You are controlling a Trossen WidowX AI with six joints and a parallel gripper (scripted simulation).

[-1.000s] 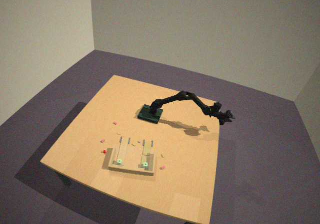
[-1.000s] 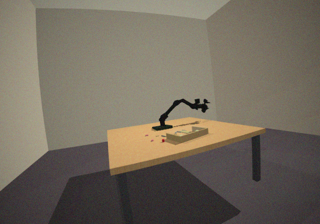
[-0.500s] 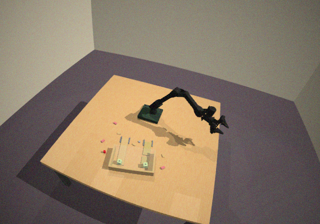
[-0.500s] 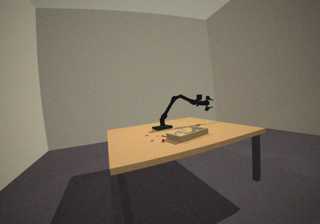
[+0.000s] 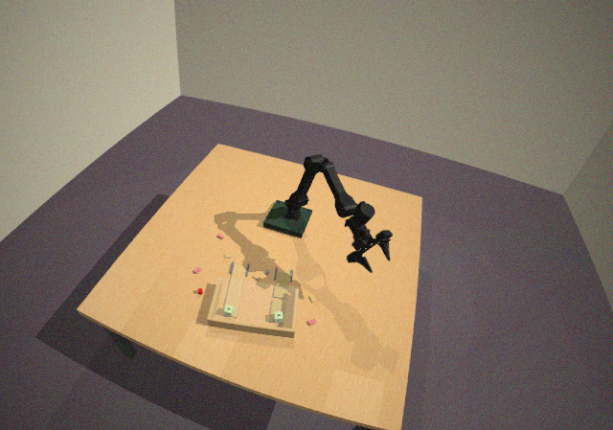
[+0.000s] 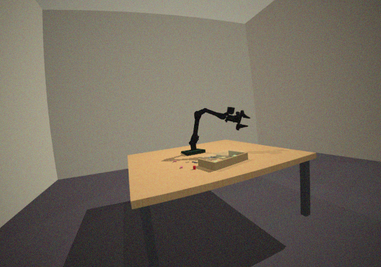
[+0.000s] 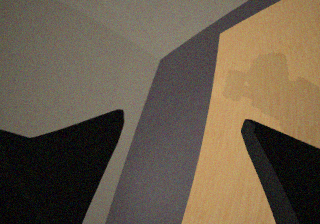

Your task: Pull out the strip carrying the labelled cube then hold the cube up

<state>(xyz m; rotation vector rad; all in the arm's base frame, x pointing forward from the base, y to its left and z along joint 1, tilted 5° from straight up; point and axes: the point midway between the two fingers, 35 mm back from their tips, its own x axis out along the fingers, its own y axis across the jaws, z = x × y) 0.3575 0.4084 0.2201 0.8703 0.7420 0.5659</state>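
Right now the grey disc is 430 mm to the right of my gripper tip, 250 mm below it and 10 mm behind it. The rest, counted from my gripper tip: red piece (640 mm to the right, 250 mm below, 200 mm ahead); then pale green cross-hatched strip (350 mm to the right, 260 mm below, 30 mm ahead).
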